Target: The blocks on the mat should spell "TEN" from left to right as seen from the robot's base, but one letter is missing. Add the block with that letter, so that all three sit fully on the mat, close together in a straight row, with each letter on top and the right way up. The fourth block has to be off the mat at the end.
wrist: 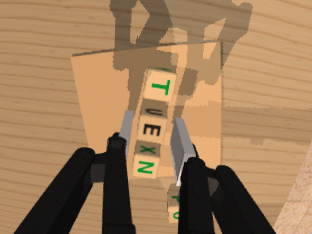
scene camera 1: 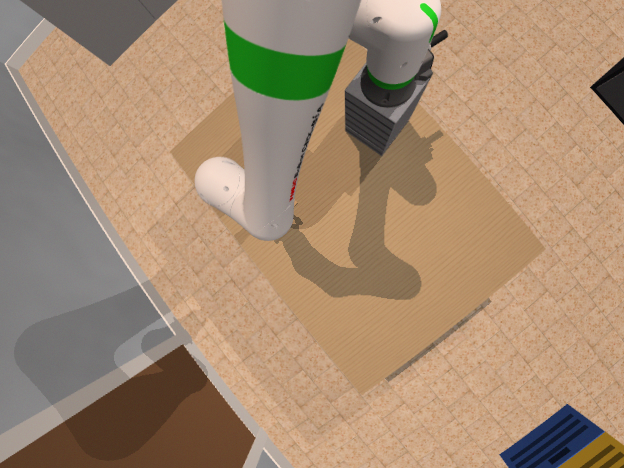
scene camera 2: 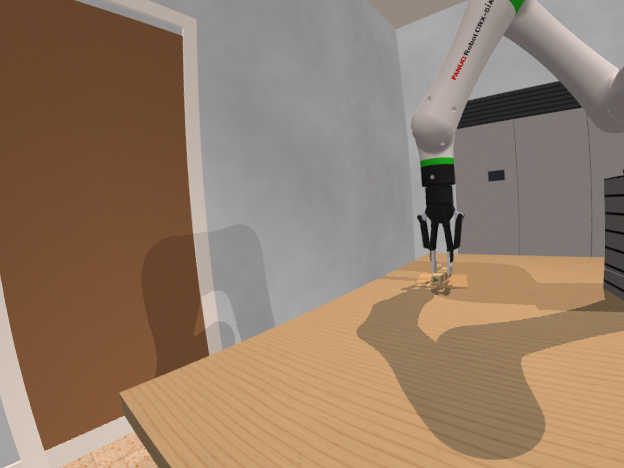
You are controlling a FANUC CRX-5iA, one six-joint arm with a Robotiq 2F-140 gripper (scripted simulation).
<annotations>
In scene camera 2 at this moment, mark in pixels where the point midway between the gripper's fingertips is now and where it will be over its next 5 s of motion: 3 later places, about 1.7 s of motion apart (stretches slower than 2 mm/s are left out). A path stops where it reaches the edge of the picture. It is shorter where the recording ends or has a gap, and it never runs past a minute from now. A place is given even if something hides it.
My gripper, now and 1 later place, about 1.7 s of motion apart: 441,273; 440,230
</annotations>
